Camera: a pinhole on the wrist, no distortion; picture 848 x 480 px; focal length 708.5 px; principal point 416.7 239.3 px. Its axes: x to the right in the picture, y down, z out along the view. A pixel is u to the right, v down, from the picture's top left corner.
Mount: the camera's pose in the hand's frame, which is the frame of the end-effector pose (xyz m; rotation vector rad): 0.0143 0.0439 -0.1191 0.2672 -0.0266 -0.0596
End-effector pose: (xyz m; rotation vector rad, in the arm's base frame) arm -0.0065 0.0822 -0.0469 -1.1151 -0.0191 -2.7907
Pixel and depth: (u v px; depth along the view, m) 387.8 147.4 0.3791
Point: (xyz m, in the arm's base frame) 0.1519 0.2000 0.1147
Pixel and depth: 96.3 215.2 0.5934
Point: 0.4788 0.2569 0.0902
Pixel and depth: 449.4 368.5 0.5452
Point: 0.2708 0.1113 0.2859
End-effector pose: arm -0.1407 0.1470 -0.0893 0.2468 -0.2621 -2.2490
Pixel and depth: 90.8 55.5 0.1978
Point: -0.1392 0.2519 -0.0416
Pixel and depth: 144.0 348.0 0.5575
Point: -0.1263 0.3625 0.3470
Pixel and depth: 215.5 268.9 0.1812
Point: -0.1238 0.1818 -0.0293
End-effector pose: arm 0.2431 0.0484 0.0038 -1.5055 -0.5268 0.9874
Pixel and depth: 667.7 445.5 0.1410
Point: 0.2438 0.1052 -0.0532
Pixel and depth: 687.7 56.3 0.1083
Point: 0.2905 0.0790 0.0018
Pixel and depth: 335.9 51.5 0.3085
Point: 0.1201 0.1319 0.1322
